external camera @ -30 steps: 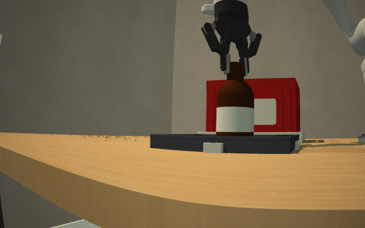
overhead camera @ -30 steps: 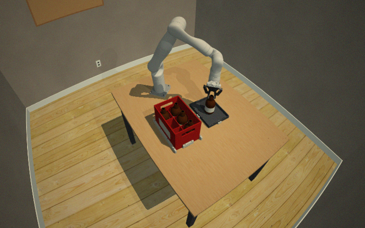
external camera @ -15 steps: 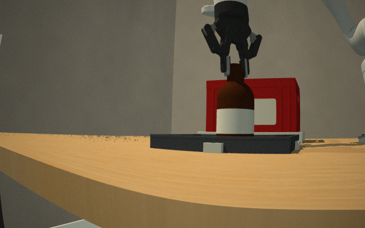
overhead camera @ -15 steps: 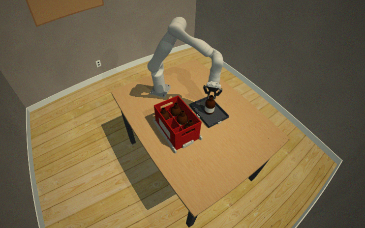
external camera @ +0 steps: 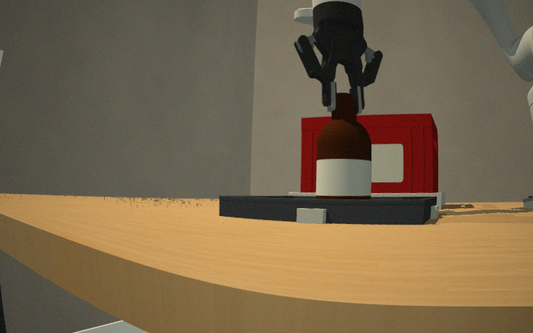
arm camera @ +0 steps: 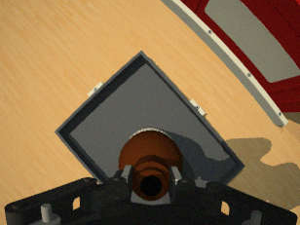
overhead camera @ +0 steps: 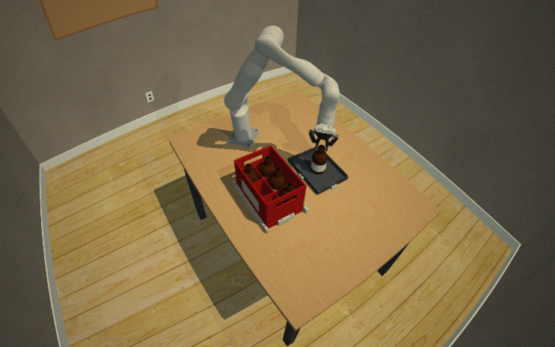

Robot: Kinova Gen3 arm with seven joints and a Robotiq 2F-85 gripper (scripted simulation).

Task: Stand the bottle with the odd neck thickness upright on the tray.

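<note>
Now: the dark grey tray 14 cm below my hand. The rest, counted from my hand: red crate: 7 cm ahead, 29 cm to the right, 7 cm below; glass bottle: 15 cm ahead, 23 cm to the right, 7 cm below.
</note>
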